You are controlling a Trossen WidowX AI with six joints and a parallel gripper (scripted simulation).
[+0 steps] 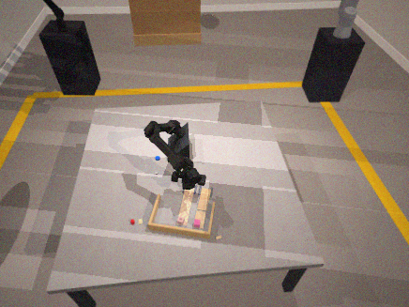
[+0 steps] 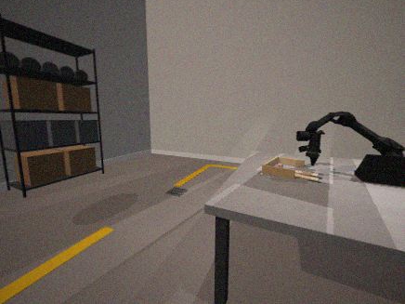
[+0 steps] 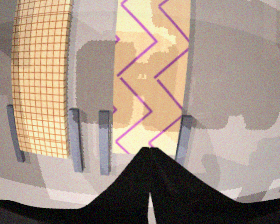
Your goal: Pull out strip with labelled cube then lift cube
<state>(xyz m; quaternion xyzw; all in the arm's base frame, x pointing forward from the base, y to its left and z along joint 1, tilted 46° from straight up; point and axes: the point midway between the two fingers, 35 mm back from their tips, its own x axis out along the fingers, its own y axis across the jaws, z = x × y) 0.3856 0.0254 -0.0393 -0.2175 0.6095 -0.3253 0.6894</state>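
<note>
Right now the pink cube is 19 cm ahead of my gripper tip, 4 cm to the right of it and 4 cm below it. Round my gripper tip: red piece: 30 cm to the right, 18 cm ahead, 5 cm below; blue piece: 27 cm behind, 21 cm to the right, 5 cm below.
</note>
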